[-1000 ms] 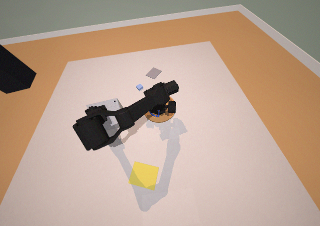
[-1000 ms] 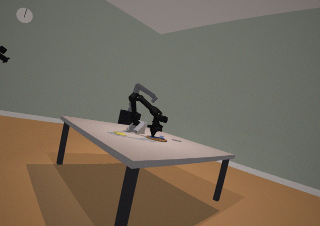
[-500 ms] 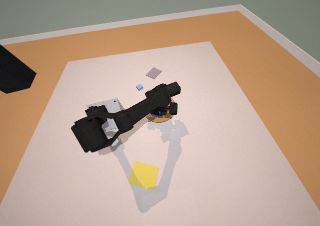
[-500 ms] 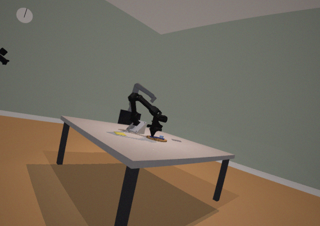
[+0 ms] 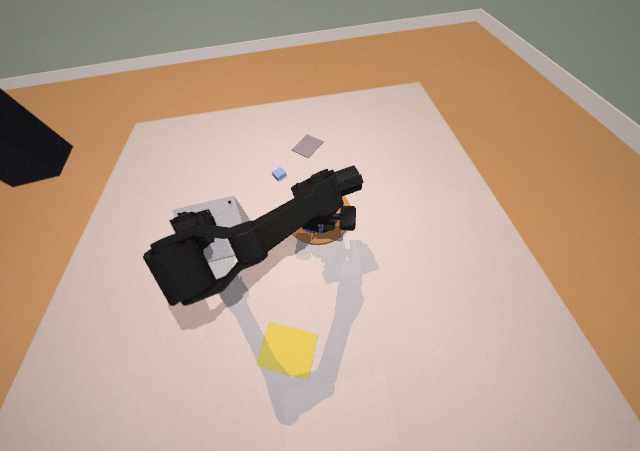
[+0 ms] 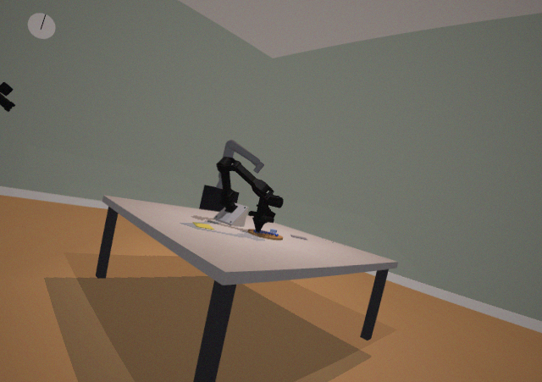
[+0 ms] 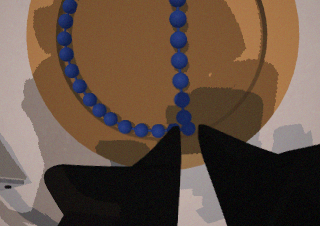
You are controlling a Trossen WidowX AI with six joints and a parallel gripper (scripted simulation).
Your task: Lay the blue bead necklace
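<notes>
Right now my gripper tip is 10 mm short of the round bead board, 60 mm to the right of it and 10 mm above it. Also, from my gripper tip: yellow square patch (150 mm behind, 260 mm to the right, 20 mm below); then flat grey tile (50 mm ahead, 370 mm to the left, 20 mm below); then light blue cube (80 mm behind, 260 mm to the left, 10 mm below).
</notes>
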